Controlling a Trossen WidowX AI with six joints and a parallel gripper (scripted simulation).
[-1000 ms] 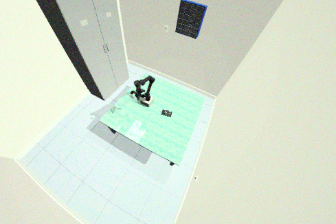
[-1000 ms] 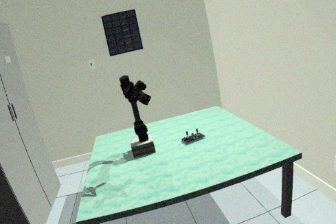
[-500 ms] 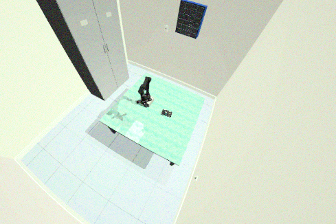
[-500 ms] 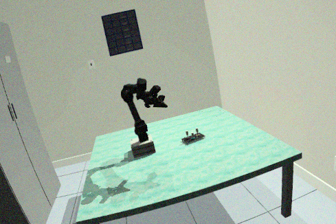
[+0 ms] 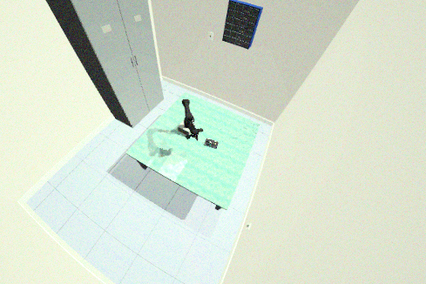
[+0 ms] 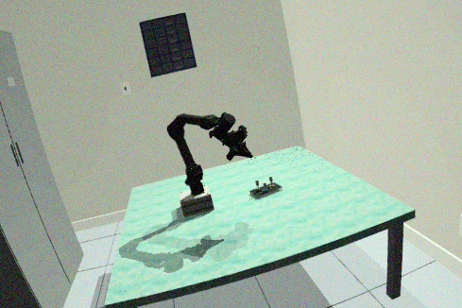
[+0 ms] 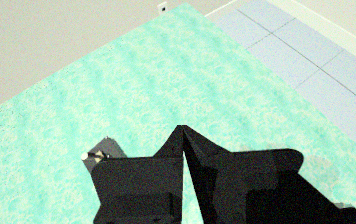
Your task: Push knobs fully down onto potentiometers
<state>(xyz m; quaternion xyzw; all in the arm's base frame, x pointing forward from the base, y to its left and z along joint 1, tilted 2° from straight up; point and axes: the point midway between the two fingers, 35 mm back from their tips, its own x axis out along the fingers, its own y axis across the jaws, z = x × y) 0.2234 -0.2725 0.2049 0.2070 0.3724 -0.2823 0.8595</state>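
Right now my gripper tip is 11 cm short of the grey round knob, 17 cm to the right of it and 23 cm above it. Round my gripper tip: teal potentiometer 11 cm ahead, 17 cm to the left, 24 cm below.
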